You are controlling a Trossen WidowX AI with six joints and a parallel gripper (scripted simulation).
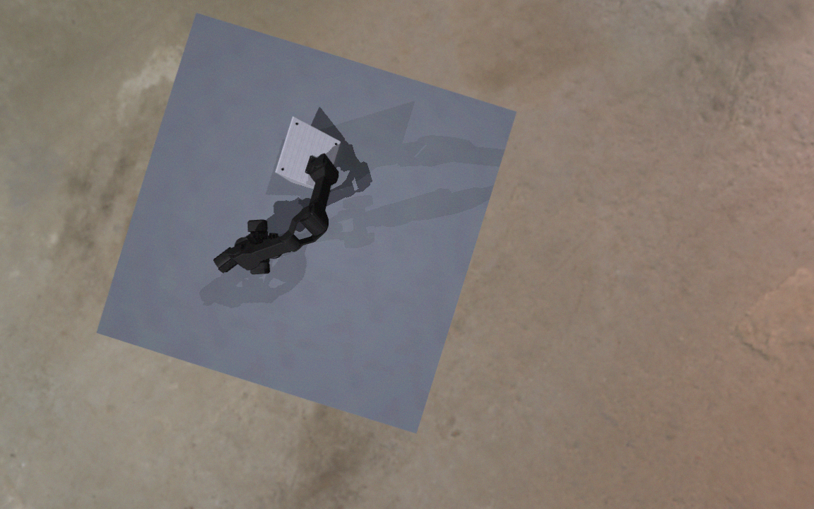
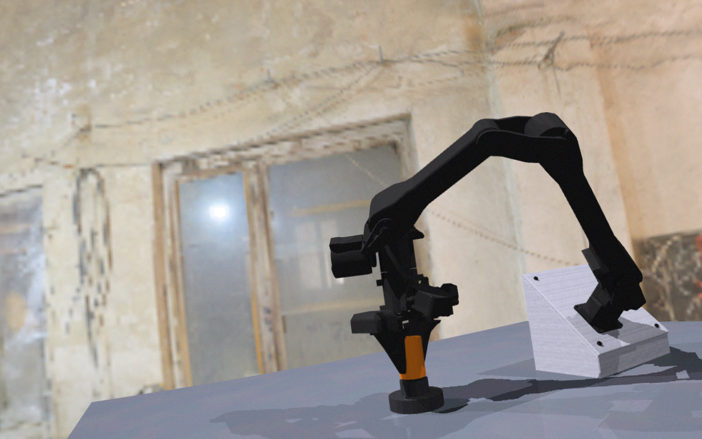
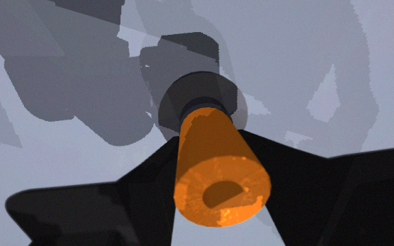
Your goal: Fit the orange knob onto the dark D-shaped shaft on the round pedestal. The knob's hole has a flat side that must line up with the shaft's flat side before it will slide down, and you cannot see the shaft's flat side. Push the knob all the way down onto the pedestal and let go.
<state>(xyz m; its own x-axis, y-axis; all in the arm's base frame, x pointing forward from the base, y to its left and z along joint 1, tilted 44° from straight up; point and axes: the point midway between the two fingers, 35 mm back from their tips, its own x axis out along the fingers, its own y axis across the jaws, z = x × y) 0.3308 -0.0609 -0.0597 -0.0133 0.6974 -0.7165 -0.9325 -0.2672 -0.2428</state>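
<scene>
Right now the orange knob is 20 mm above my gripper tip. Round my gripper tip: dark pedestal: 20 mm below.
</scene>
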